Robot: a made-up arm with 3 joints. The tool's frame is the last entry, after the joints. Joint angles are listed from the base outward. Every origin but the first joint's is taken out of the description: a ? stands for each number. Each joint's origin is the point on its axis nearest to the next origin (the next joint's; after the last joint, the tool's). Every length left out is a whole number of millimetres.
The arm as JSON. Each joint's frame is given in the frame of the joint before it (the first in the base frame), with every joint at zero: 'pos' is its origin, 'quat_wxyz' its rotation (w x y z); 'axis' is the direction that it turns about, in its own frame. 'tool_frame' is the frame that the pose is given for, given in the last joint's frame.
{
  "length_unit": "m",
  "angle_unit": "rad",
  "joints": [
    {
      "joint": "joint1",
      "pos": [
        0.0,
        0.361,
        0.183
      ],
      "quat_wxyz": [
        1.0,
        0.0,
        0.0,
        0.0
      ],
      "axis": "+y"
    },
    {
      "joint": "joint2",
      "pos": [
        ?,
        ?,
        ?
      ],
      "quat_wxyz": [
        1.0,
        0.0,
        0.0,
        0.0
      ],
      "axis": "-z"
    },
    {
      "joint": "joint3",
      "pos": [
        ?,
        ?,
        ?
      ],
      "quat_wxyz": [
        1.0,
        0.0,
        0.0,
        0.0
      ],
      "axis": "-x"
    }
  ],
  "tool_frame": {
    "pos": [
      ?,
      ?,
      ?
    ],
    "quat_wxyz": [
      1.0,
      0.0,
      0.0,
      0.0
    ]
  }
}
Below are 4 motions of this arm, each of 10 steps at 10 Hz.
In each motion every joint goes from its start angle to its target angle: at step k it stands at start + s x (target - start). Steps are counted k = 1, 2, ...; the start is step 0. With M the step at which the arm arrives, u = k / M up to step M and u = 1 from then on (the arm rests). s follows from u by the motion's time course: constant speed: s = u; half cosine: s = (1 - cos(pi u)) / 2; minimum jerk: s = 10 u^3 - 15 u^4 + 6 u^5.
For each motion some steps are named. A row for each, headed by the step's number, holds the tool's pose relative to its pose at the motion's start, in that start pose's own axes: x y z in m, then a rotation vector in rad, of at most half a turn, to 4 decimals.
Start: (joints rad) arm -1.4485 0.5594 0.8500
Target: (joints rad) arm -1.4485 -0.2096 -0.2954
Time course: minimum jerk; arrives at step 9
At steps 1, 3, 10:
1: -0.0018 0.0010 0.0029 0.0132 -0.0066 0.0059
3: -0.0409 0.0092 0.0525 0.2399 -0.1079 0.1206
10: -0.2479 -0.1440 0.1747 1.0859 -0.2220 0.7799

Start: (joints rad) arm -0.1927 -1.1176 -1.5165
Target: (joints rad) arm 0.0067 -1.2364 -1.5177
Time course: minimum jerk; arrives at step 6
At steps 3, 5, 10:
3: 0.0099 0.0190 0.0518 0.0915 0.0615 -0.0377
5: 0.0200 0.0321 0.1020 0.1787 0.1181 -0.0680
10: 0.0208 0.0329 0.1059 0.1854 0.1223 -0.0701

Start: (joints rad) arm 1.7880 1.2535 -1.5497
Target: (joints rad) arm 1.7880 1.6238 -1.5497
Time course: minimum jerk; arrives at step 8
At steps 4, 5, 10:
4: 0.0407 0.0001 -0.0046 0.0000 -0.1851 -0.0039
5: 0.0592 0.0001 -0.0042 0.0000 -0.2683 -0.0057
10: 0.0816 0.0000 -0.0016 0.0000 -0.3702 -0.0078

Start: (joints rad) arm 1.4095 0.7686 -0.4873
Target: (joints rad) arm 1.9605 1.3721 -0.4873
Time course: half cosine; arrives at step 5
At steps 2, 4, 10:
2: 0.1171 0.0079 -0.0675 -0.1461 0.0110 -0.2411
4: 0.2782 -0.0531 -0.1939 -0.4355 -0.0252 -0.5915
10: 0.3008 -0.0717 -0.2147 -0.4907 -0.0382 -0.6452

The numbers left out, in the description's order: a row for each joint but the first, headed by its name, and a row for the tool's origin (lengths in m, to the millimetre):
joint2: -0.019 0.0 0.282
joint3: -0.045 0.115 0.0
tool: 0.0 0.242 -0.097

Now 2 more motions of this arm.
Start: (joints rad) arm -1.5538 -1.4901 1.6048
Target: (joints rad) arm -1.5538 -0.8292 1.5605
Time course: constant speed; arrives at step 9
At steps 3, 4, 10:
3: 0.0040 0.0011 0.0131 0.0147 0.2202 0.0059
4: 0.0061 0.0014 0.0172 0.0195 0.2937 0.0071
10: 0.0221 0.0033 0.0341 0.0427 0.6609 0.0078

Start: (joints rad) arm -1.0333 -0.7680 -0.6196
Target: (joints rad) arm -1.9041 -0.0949 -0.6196
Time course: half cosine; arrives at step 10
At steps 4, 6, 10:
4: 0.0208 0.0005 -0.1087 -0.1829 -0.3292 -0.0487
6: 0.0485 -0.0122 -0.1773 -0.2992 -0.6481 -0.0640
10: 0.0757 -0.0286 -0.2224 -0.3708 -1.0211 -0.0447

